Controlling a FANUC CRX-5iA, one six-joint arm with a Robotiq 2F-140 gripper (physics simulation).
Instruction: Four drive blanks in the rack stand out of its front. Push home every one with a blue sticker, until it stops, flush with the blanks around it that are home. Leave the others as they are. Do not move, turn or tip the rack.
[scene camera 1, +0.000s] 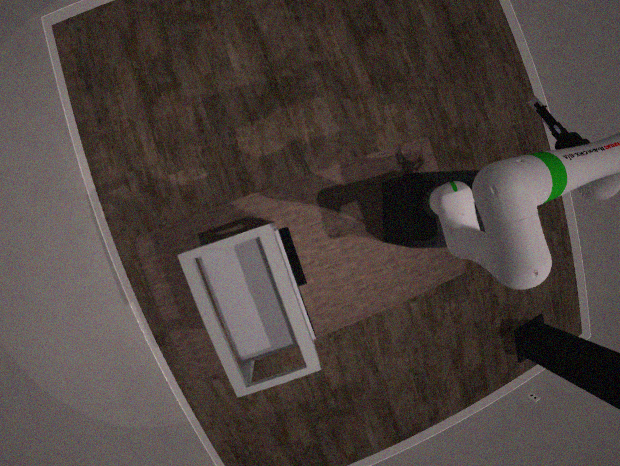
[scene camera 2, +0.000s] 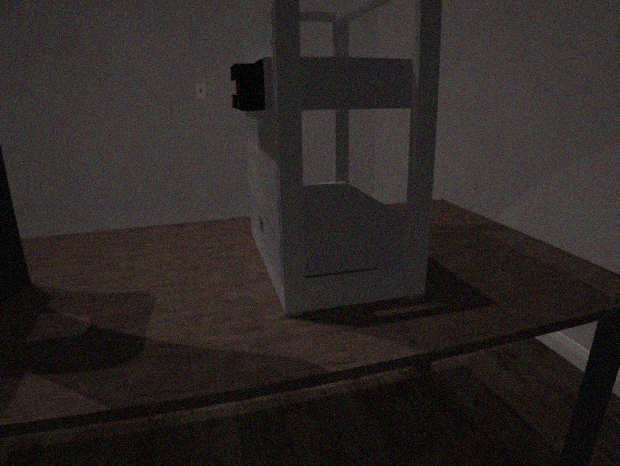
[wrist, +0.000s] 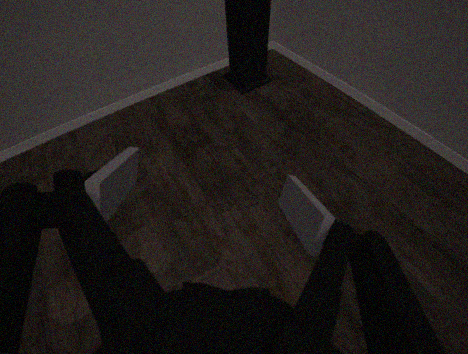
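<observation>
The grey rack (scene camera 1: 290, 300) (scene camera 2: 291, 150) stands upright on the table, open at the top. Its front faces the robot's side and is seen very steeply. A black block (scene camera 1: 293, 256) (scene camera 2: 249, 86) juts from the upper part of that front, with small red marks in the scene camera 2 view; I cannot tell whether it is a blank. The separate drive blanks and their stickers cannot be made out. My gripper (scene camera 1: 537, 102) (wrist: 214, 178) is open, with nothing between its pale fingertip pads. It is well away from the rack, at the upper right in the scene camera 1 view.
The wooden table (scene camera 1: 350, 280) (scene camera 2: 190, 280) carries the rack. The white arm (scene camera 1: 516, 225) is bent at the right in the scene camera 1 view, over a black base block (scene camera 1: 408, 210). A dark post (scene camera 1: 571, 350) (wrist: 247, 40) stands near the walls' corner.
</observation>
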